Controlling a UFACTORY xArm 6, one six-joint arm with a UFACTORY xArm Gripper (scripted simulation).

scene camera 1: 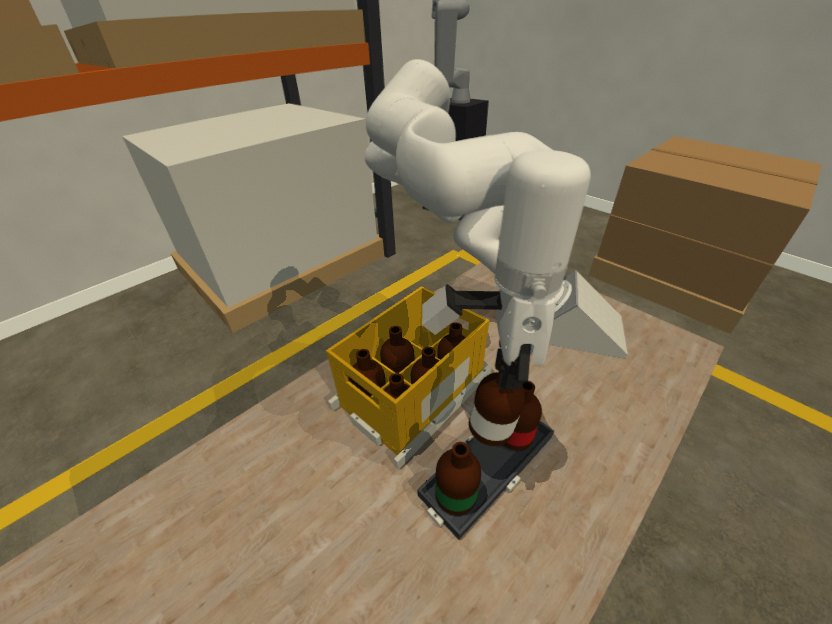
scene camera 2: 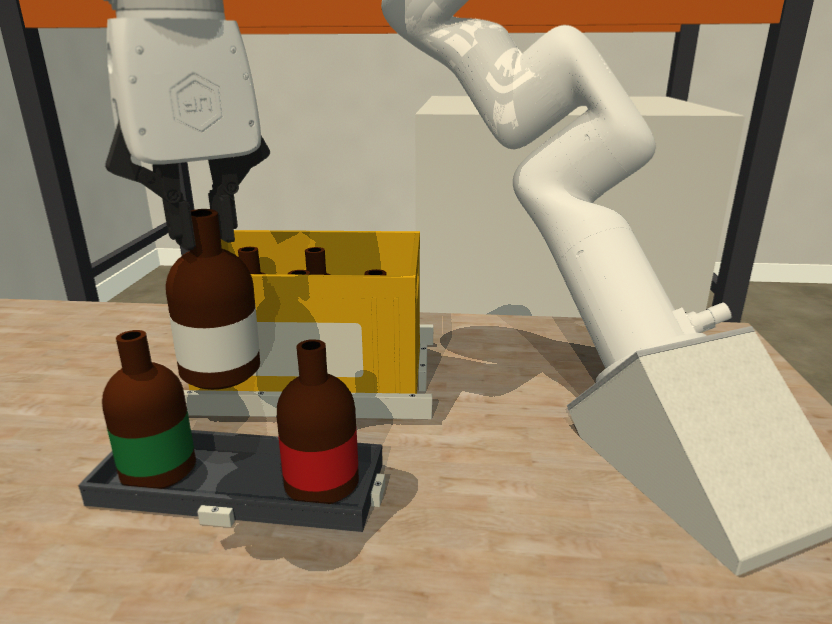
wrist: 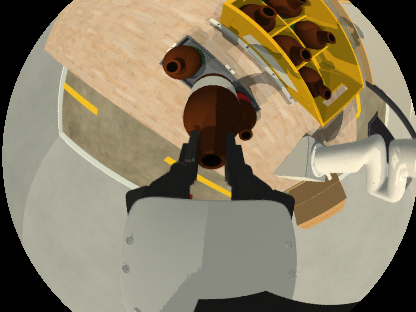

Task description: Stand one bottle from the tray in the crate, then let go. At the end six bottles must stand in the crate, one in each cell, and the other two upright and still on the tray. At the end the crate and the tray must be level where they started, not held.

The gripper shows in scene camera 1, in scene camera 2 (205, 242) and in the wrist view. The same spot on the gripper: (scene camera 1: 521, 372) is (wrist: 127, 207).
